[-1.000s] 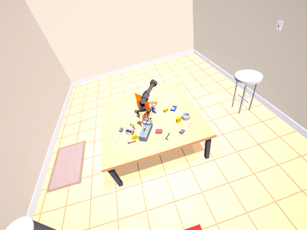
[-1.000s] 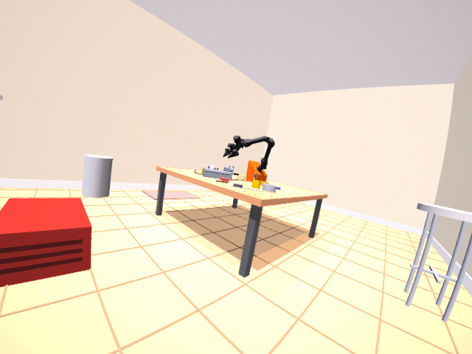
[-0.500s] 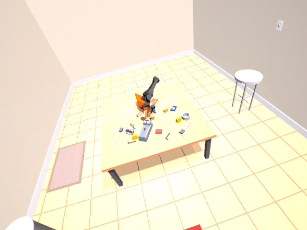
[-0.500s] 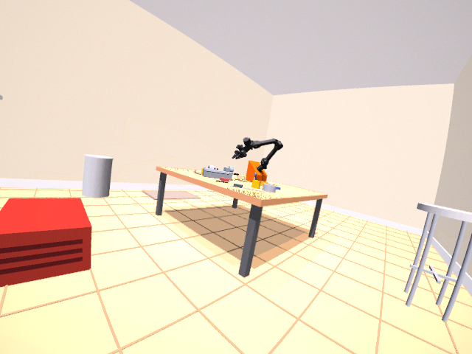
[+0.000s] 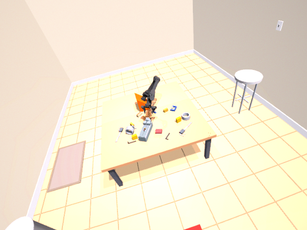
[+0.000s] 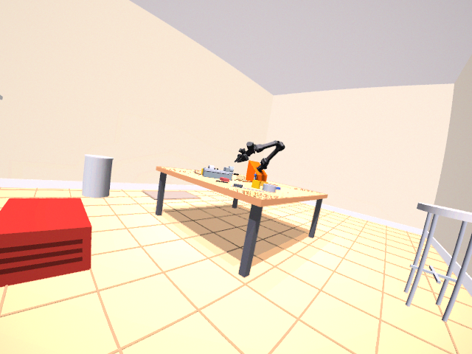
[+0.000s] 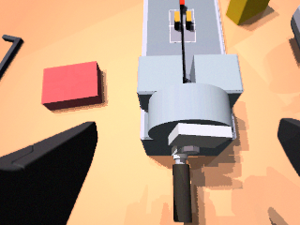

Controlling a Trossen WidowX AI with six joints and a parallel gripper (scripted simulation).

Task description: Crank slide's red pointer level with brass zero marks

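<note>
Right now my gripper tip is 2 cm past the dark crank handle, 1 cm to the right of it and 11 cm above it. Also, from my gripper tip: red pointer 15 cm ahead, 10 cm to the right, 9 cm below; then red block 17 cm ahead, 6 cm to the left, 16 cm below.
</note>
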